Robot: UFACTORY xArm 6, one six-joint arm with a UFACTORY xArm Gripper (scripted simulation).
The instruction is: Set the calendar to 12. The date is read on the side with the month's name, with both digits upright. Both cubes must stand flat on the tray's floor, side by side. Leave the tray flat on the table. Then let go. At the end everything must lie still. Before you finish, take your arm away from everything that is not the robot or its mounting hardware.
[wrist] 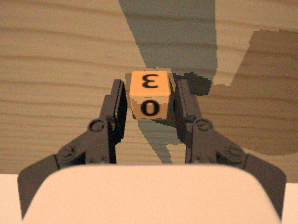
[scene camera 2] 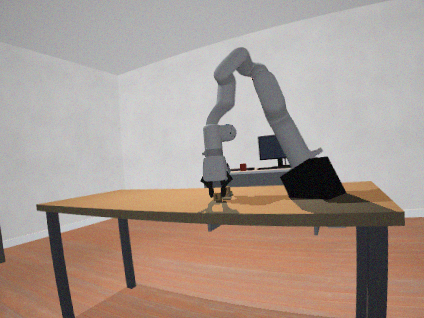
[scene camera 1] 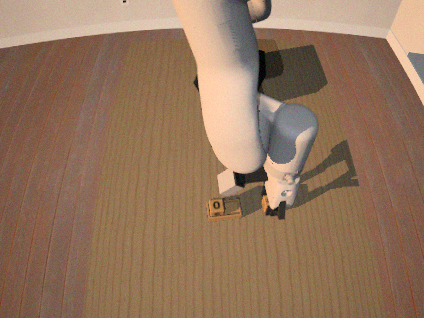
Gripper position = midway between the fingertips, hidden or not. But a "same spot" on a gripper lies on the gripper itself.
Labels:
my gripper: wrist; scene camera 2; scene camera 1 269, 203
same spot on my gripper: (wrist: 204, 145) = (scene camera 2: 224, 182)

